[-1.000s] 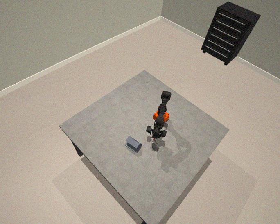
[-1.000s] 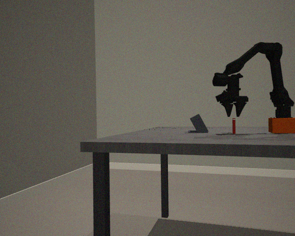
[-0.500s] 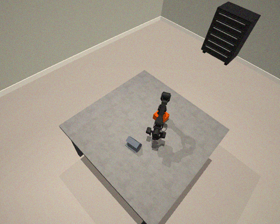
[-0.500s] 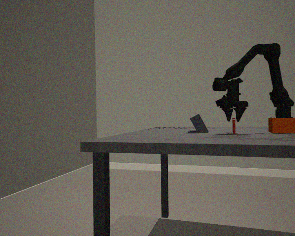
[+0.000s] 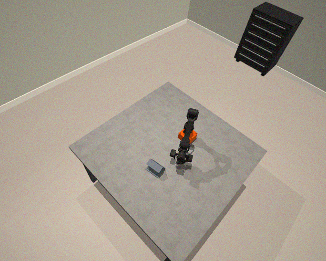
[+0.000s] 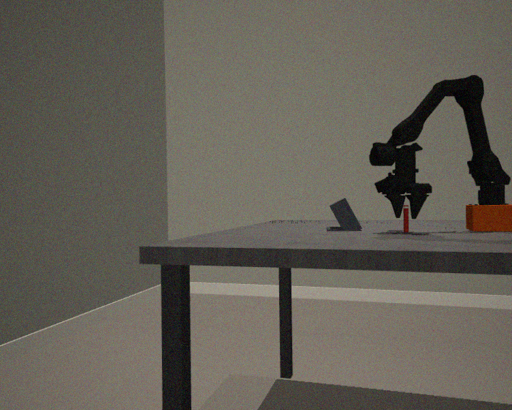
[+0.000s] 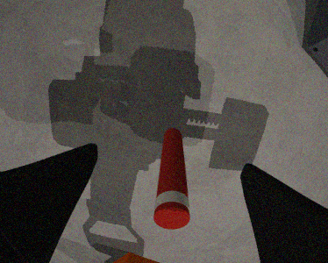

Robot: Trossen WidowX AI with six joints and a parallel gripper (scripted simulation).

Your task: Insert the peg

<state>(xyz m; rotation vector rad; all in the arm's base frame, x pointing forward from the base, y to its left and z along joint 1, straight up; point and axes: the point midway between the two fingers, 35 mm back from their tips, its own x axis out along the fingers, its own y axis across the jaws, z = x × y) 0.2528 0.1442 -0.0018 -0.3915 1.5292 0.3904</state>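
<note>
The grey-blue sloped panel lies 19 cm ahead of my gripper tip and 10 cm to the right of it. Round my gripper tip: round red peg: 2 cm above.
</note>
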